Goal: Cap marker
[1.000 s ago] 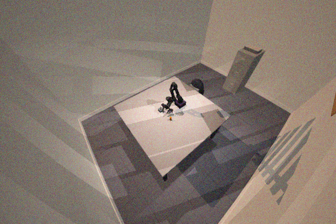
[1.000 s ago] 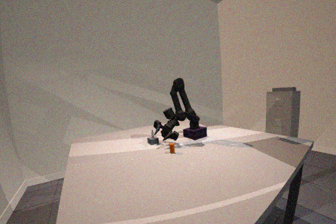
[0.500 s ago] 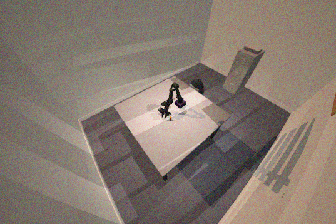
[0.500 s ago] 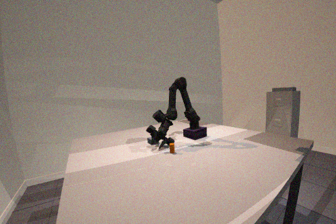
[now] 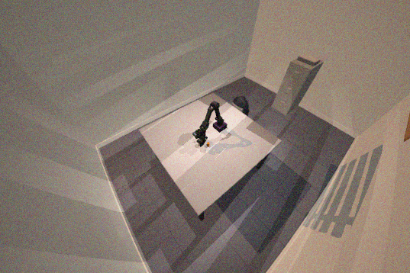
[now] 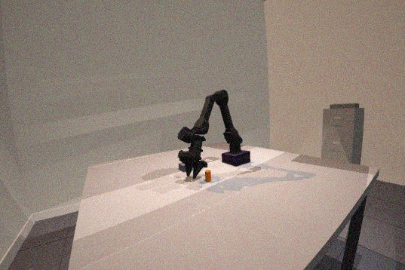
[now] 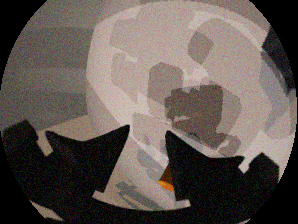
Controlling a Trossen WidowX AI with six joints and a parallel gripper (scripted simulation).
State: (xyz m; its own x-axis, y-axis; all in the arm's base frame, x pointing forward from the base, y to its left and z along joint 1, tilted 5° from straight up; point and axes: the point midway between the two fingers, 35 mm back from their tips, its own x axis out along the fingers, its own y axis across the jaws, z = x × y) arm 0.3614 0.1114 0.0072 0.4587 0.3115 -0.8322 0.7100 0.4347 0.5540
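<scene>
Right now my gripper tip is 80 mm past the orange cap and 20 mm to the right of it. The rest, counted from my gripper tip: dark holder block (200 mm to the right, 60 mm behind, 10 mm below).
</scene>
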